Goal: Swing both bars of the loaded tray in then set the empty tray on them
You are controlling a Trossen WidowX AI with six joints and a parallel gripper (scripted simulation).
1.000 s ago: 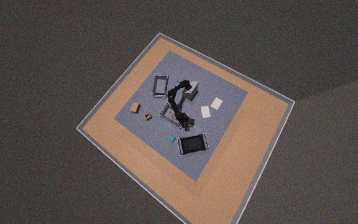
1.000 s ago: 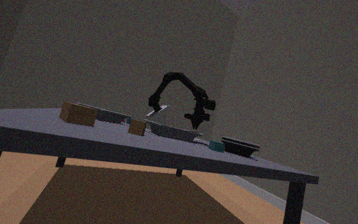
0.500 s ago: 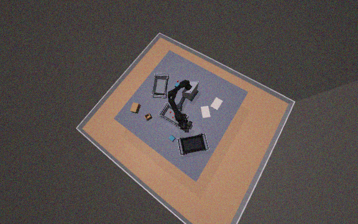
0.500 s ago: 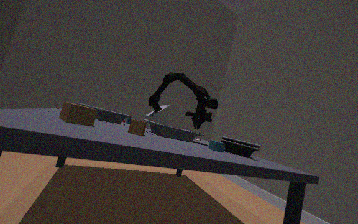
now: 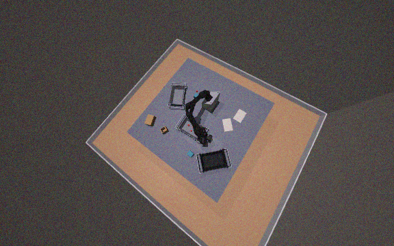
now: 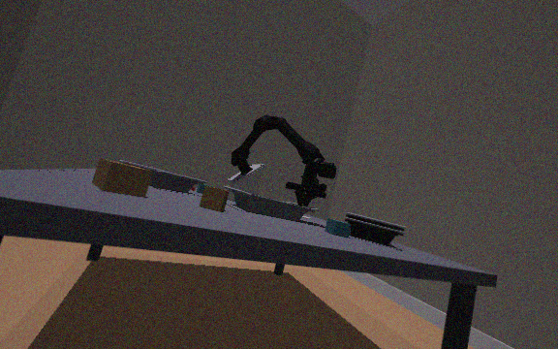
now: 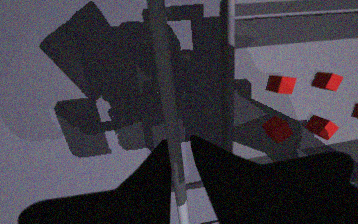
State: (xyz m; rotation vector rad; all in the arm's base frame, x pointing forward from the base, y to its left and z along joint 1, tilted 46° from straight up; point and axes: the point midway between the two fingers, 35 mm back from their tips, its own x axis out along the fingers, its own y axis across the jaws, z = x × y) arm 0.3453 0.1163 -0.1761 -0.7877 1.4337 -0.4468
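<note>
My gripper tip is 170 mm past the grey tray and 580 mm to the left of it.
</note>
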